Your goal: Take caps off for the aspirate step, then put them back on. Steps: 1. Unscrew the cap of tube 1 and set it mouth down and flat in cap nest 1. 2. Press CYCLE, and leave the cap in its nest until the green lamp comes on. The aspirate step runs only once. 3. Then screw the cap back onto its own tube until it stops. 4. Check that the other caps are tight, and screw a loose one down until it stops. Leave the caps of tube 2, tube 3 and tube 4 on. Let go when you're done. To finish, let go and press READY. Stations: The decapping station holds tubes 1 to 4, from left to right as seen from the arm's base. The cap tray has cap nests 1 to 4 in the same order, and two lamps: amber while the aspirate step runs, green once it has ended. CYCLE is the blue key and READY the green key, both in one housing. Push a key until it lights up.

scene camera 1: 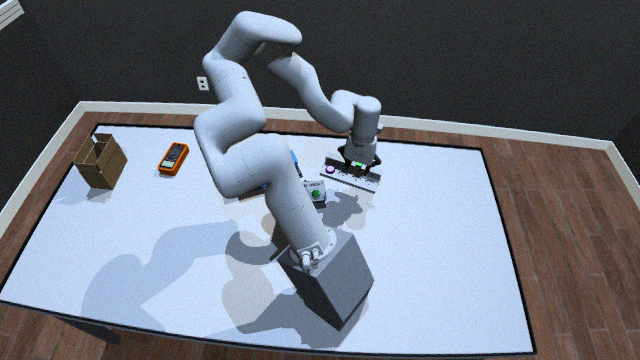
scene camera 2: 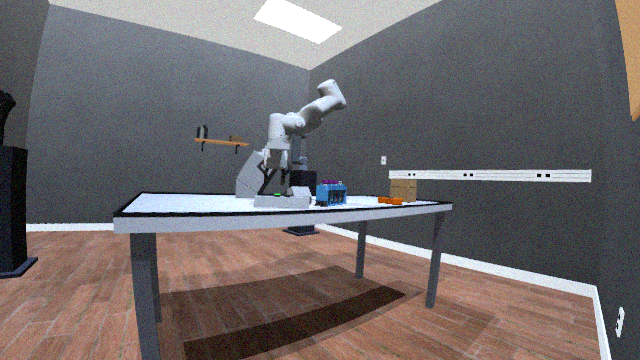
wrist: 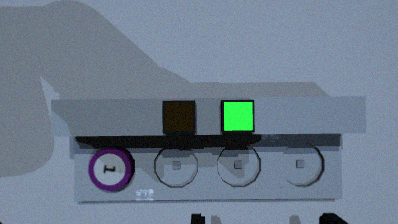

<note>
In view: my gripper (scene camera 1: 356, 170) and a cardboard box (scene camera 1: 112, 160).
The wrist view does not show the cardboard box: it is out of frame.
</note>
